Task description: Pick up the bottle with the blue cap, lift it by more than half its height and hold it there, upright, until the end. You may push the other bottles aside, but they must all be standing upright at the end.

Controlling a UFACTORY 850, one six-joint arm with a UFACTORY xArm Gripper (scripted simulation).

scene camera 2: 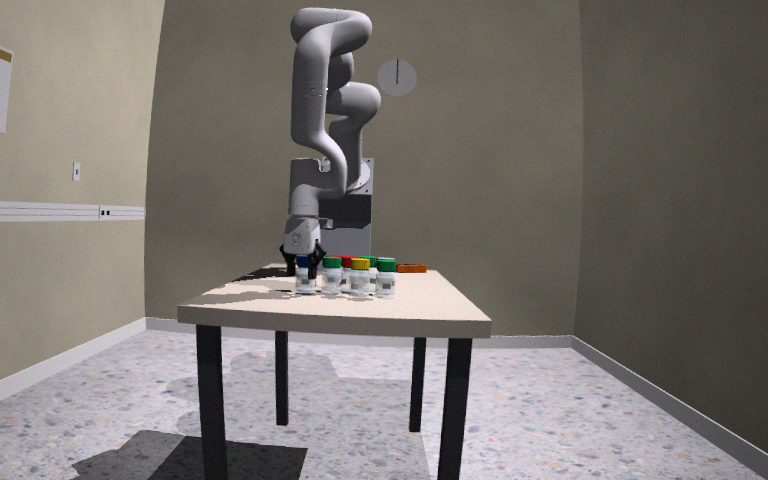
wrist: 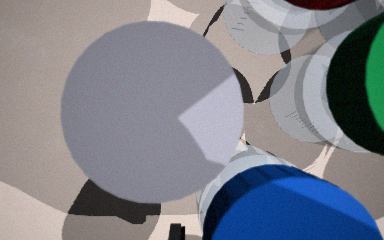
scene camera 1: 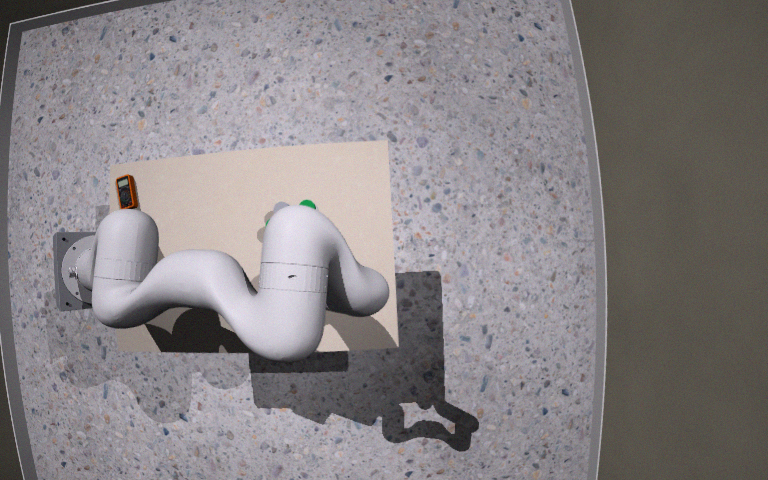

In view: the gripper (scene camera 2: 301,277), a blue-capped bottle (wrist: 257,187), a green-capped bottle (scene camera 2: 331,275), a grey-capped bottle (wrist: 152,112) and a green-capped bottle (scene camera 2: 385,280).
